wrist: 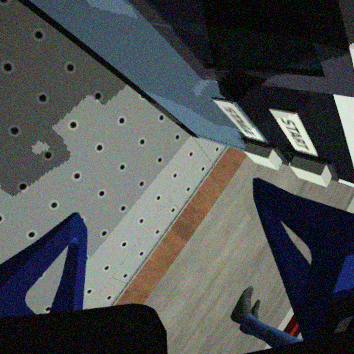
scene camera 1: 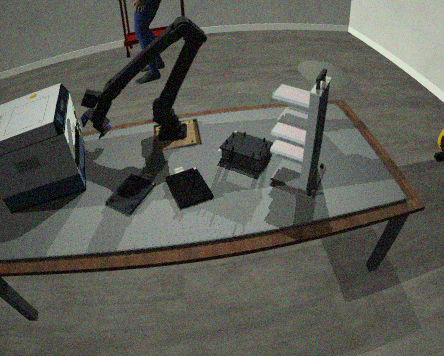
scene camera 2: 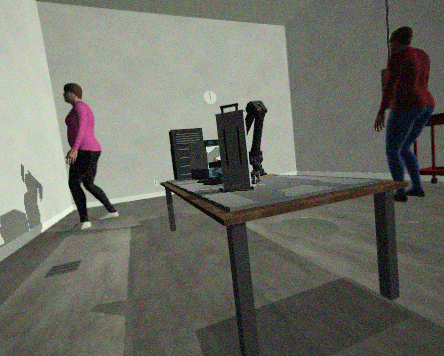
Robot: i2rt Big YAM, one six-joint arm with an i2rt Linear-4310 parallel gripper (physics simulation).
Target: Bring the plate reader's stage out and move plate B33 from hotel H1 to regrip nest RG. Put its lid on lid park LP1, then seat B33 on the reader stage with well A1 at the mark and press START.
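Frame: origin at the arm's base, x ahead, y left, z up, level; millimetres.
Seen in the pictures: gripper, fingertip midpoint: [wrist: 165, 204] [scene camera 1: 91, 132]; arm's base, origin of the base link: [scene camera 1: 173, 133].
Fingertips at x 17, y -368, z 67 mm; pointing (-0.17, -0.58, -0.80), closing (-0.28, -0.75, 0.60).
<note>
Pixels of each thing's top centre, then the offset from my fingertips to it. "pt": a spot on its surface instead.
- plate reader, middle of its top: [scene camera 1: 22, 112] [scene camera 2: 212, 141] 181 mm ahead, 193 mm right, 260 mm up
- START button, middle of its top: [wrist: 328, 171] 24 mm back, 67 mm right, 54 mm up
- black square pad, surface spot: [scene camera 1: 189, 188] pt 329 mm ahead, 446 mm left, 62 mm down
- dark flat holder, middle of its top: [scene camera 1: 129, 190] 330 mm ahead, 229 mm left, 54 mm down
- dark block with upright pegs, middle of its top: [scene camera 1: 246, 141] [scene camera 2: 247, 170] 171 mm ahead, 660 mm left, 4 mm up
The plate reader [scene camera 1: 31, 160] [scene camera 2: 187, 156] stands at the table's left end. In the wrist view its STAGE button [wrist: 263, 156] and START button [wrist: 311, 172] sit side by side below their labels. No extended stage can be made out. My gripper [scene camera 1: 94, 126] [wrist: 165, 204] is open and empty, in front of the reader's button side, with the buttons beyond the fingertips. The hotel tower [scene camera 1: 315, 140] [scene camera 2: 233, 152] holds several pale plates [scene camera 1: 290, 132] on its left side; B33 cannot be told apart. A black square pad [scene camera 1: 189, 188] and a dark flat holder [scene camera 1: 131, 194] lie mid-table; their labels are unreadable.
A dark block with upright pegs [scene camera 1: 245, 151] stands between the pad and the hotel. The arm's base plate [scene camera 1: 192, 134] is at the back edge. A person in blue jeans [scene camera 1: 145, 35] [scene camera 2: 407, 115] stands behind the table, near a red cart. Another person [scene camera 2: 82, 130] is at the left.
</note>
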